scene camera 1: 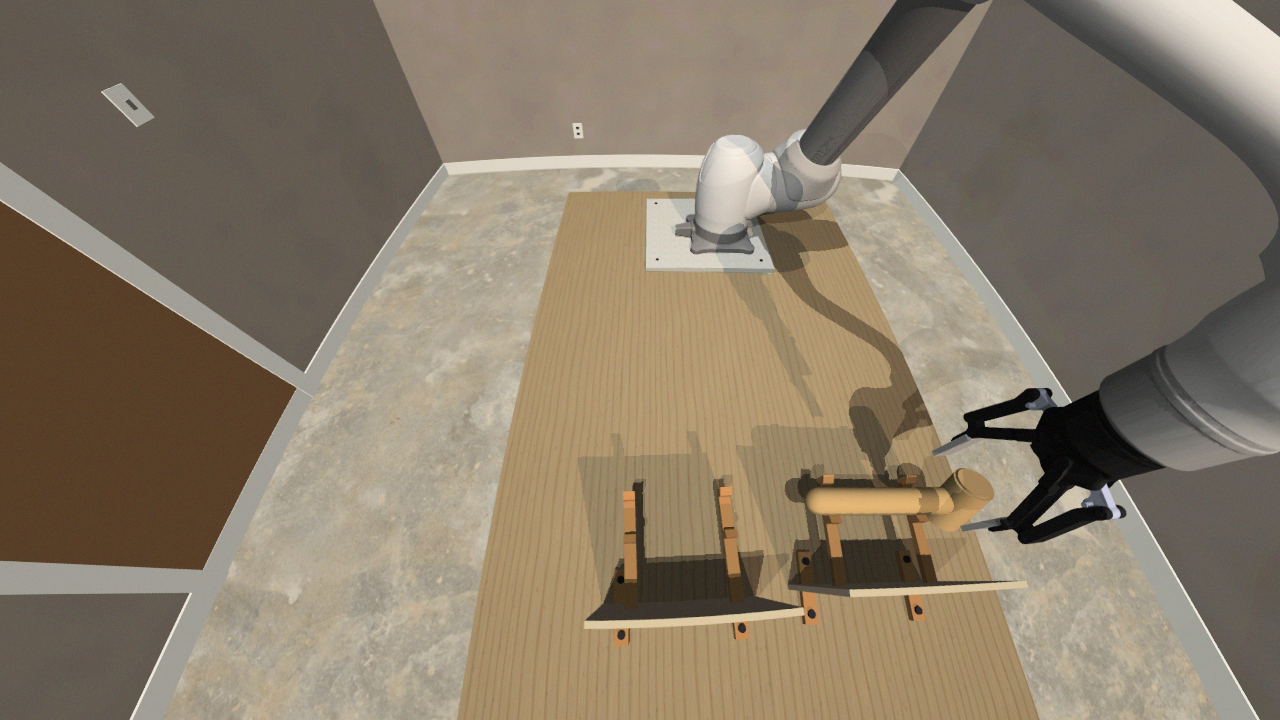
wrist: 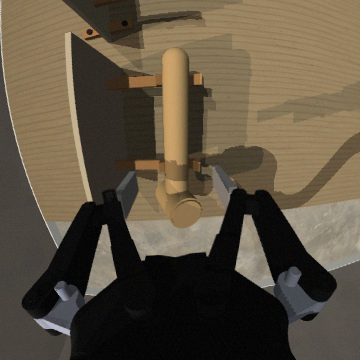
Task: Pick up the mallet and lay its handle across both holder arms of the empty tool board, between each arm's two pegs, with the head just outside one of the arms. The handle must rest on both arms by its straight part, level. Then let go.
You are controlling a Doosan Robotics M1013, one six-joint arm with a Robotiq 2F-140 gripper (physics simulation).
In view: the gripper [scene camera 1: 954,488], a wooden mallet [scene camera 1: 965,492] and a tool board [scene camera 1: 909,586].
The wooden mallet shows as well in the wrist view [wrist: 182,209]. The gripper also shows in the wrist view [wrist: 174,178].
